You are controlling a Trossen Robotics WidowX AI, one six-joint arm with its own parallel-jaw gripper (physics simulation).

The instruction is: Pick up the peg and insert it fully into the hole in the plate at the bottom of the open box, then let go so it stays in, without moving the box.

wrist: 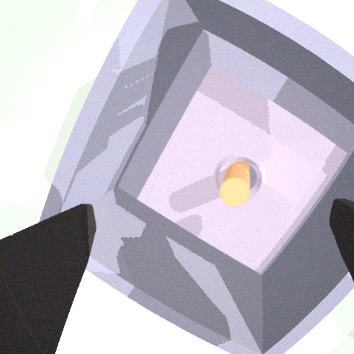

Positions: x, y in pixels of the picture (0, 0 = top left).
Labels:
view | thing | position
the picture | my gripper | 217, 215
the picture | box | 156, 63
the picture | orange peg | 234, 190
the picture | pale pink plate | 226, 121

